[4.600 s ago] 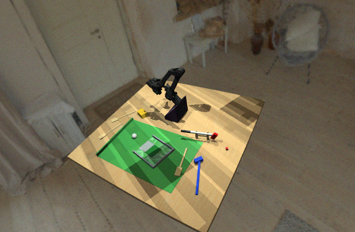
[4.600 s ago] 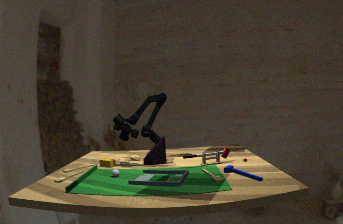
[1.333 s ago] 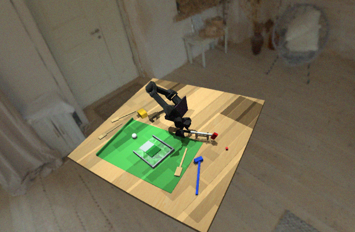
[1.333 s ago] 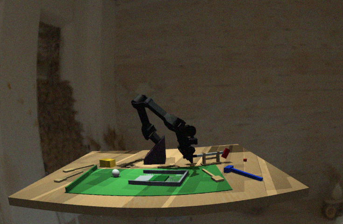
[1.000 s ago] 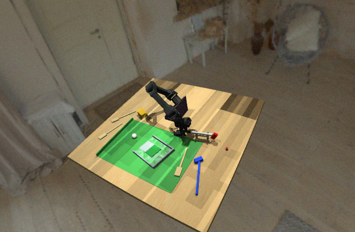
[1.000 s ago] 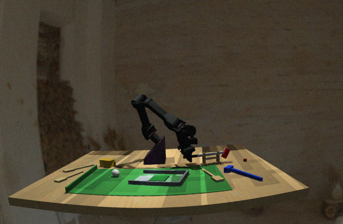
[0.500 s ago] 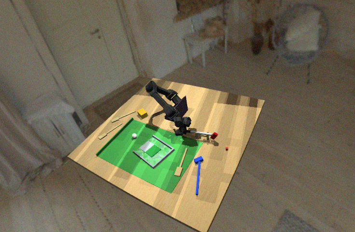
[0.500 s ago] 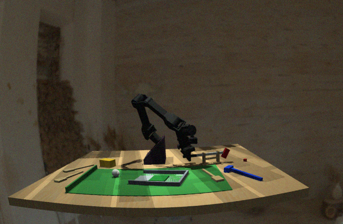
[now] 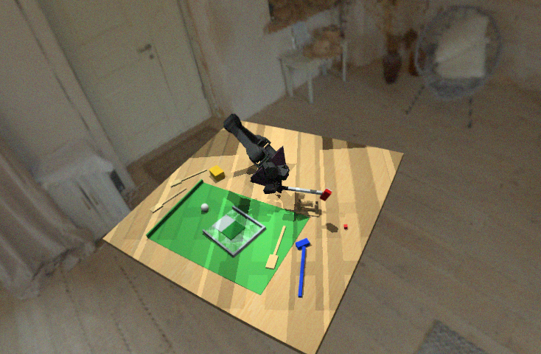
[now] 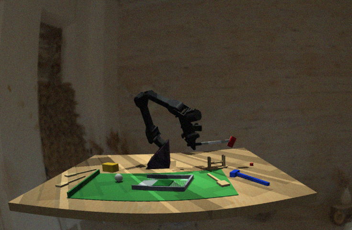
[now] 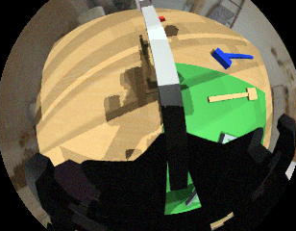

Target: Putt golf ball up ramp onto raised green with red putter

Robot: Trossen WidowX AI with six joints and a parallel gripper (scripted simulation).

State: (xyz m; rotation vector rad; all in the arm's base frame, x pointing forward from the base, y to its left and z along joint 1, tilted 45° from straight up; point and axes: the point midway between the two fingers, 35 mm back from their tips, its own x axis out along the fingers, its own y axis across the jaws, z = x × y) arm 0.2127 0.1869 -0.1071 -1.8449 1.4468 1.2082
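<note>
The yellow block is 53 cm to the right of my gripper tip, 11 cm below it and 2 cm behind it. Round my gripper tip: wooden rack: 12 cm to the left, 9 cm below, 5 cm behind; red putter: 11 cm to the left, 4 cm behind, 3 cm above; tiny red cube: 34 cm to the left, 12 cm below, 5 cm behind.
</note>
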